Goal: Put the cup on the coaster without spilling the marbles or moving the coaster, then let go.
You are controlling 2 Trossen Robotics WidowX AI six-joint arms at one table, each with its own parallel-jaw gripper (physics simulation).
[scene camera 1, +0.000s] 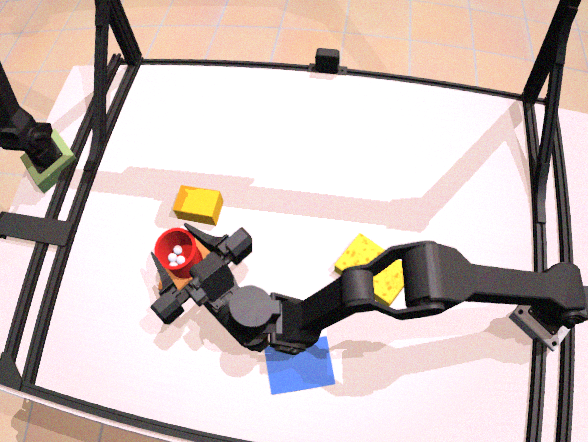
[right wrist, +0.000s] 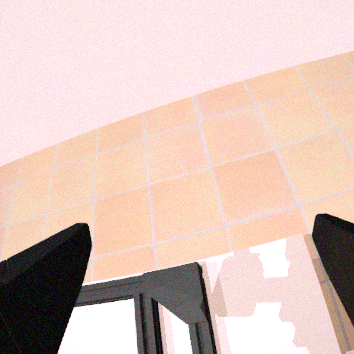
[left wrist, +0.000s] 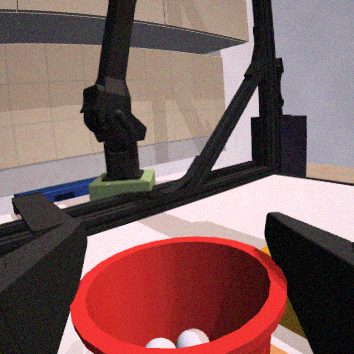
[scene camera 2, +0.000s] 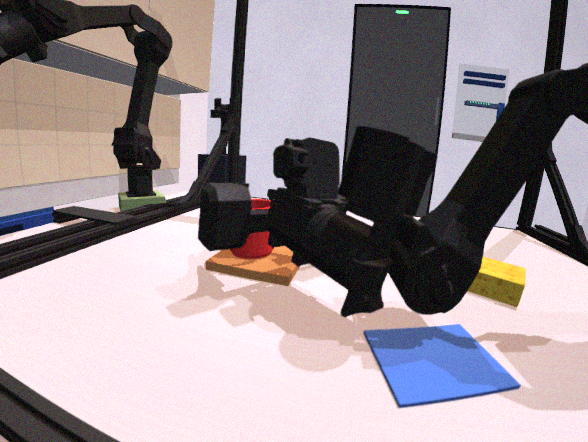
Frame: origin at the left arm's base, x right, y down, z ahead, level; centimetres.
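Seen in the pictures: left gripper, fingertip midpoint: [scene camera 1: 167, 238] [left wrist: 176, 227] [scene camera 2: 246, 192]; right gripper, fingertip midpoint: [right wrist: 202, 230]; left arm's base at its link origin: [scene camera 1: 550, 310]; right arm's base at its link origin: [scene camera 1: 45, 155] [left wrist: 123, 175] [scene camera 2: 140, 194].
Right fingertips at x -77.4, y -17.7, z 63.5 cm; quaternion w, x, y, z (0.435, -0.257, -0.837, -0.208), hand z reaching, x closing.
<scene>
Pixels of each thing's top centre, then the offset from my right fingertips to it. "spot": a spot on its surface instead.
- red cup at its top centre: [left wrist: 180, 276] [scene camera 2: 252, 202] [scene camera 1: 175, 247] dx +40.8, dy +12.5, dz -13.3 cm
- orange square coaster at its top centre: [scene camera 2: 261, 253] [scene camera 1: 194, 264] dx +41.8, dy +19.3, dz -14.4 cm
- yellow block at its top centre: [scene camera 1: 196, 200] dx +49.2, dy +16.9, dz -6.7 cm
- spotted yellow sponge-like block at its top centre: [scene camera 2: 482, 263] [scene camera 1: 374, 267] dx +61.9, dy +17.6, dz -36.2 cm
- flat blue square at a spot on its surface: [scene camera 2: 440, 367] [scene camera 1: 298, 373] spot: dx +41.8, dy +20.2, dz -39.6 cm
A red cup [scene camera 1: 172, 237] [scene camera 2: 252, 245] [left wrist: 175, 290] stands upright, its base on the orange square coaster [scene camera 1: 175, 283] [scene camera 2: 272, 263] as far as scene camera 2 shows. Several white marbles [scene camera 1: 178, 259] [left wrist: 193, 338] lie inside the cup. My left gripper [scene camera 1: 169, 240] [left wrist: 176, 227] is shut on the cup, one finger on each side of its wall. Its body hides part of the cup and coaster in scene camera 2. My right gripper [right wrist: 202, 230] is open and empty, away from the cup; floor tiles and a dark frame show beyond its fingers.
A yellow block [scene camera 1: 200, 204] lies close behind the cup. A spotted yellow sponge-like block [scene camera 1: 360, 252] [scene camera 2: 500, 282] lies partly under my left arm. A flat blue square [scene camera 1: 304, 367] [scene camera 2: 440, 367] lies near the front. Black rails edge the table.
</scene>
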